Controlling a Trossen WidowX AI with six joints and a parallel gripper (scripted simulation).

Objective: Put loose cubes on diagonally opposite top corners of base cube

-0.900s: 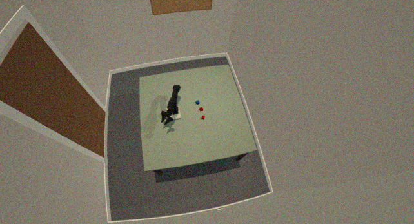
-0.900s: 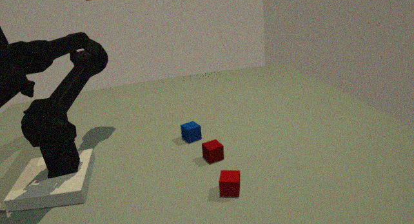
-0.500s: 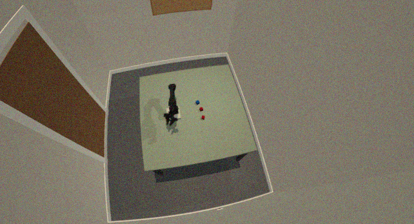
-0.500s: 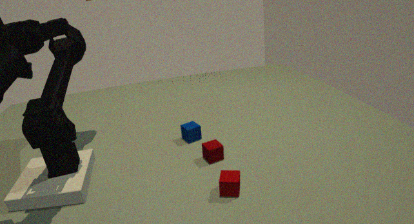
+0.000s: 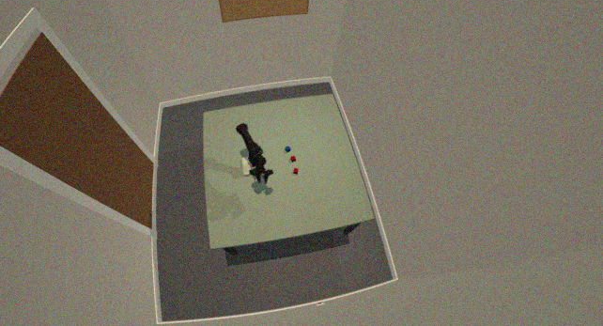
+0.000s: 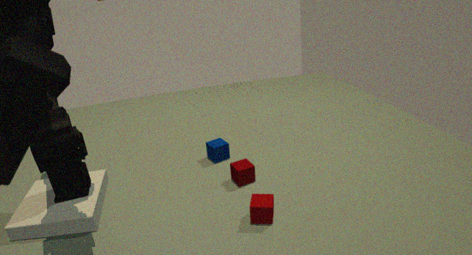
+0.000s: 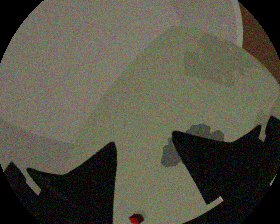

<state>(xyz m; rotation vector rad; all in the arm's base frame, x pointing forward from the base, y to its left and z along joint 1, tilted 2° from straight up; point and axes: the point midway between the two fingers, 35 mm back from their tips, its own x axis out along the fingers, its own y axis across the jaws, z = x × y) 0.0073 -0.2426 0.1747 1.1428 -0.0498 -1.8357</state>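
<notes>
The blue base cube is 30 cm ahead of my gripper tip, 30 cm to the left of it and 17 cm below it.
</notes>
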